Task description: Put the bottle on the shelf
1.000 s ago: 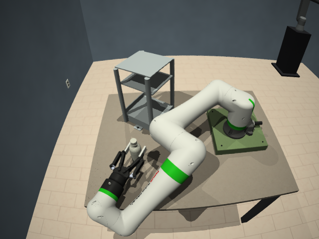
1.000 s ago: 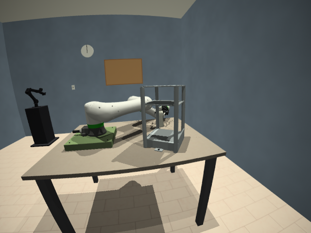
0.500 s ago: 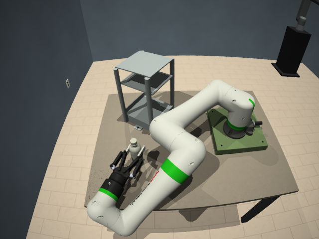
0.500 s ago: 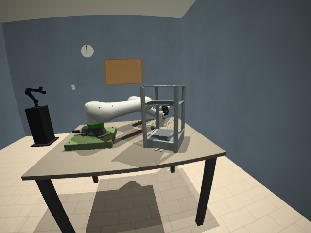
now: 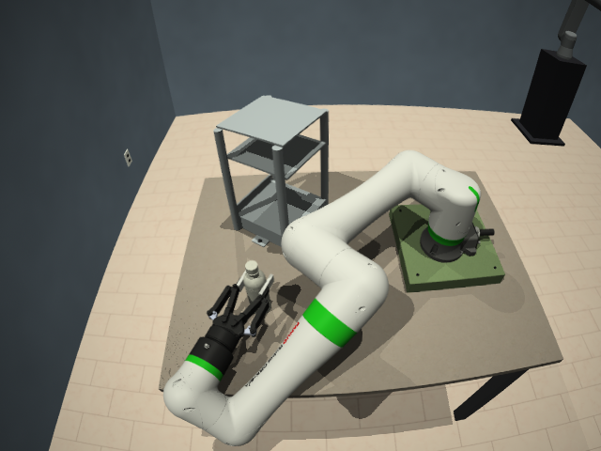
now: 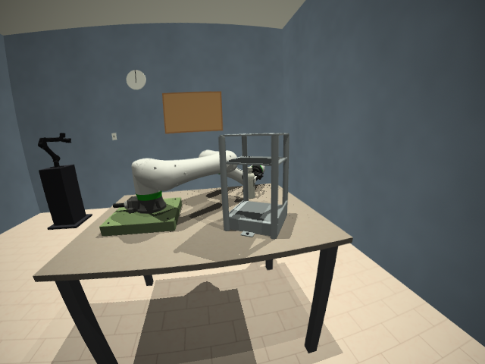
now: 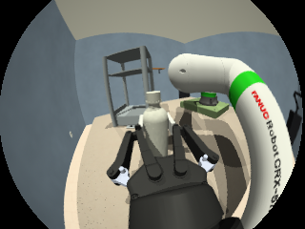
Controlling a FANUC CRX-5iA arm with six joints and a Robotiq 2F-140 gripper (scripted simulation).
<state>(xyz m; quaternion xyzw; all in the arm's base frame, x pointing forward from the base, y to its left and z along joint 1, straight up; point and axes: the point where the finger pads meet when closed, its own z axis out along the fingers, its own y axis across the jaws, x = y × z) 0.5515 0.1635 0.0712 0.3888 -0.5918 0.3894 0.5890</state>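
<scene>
Right now the grey shelving unit is 350 mm to the right of my hand, 80 mm above it and 50 mm behind it. From my hand the other things lie so: pale grey bottle 10 mm above.
</scene>
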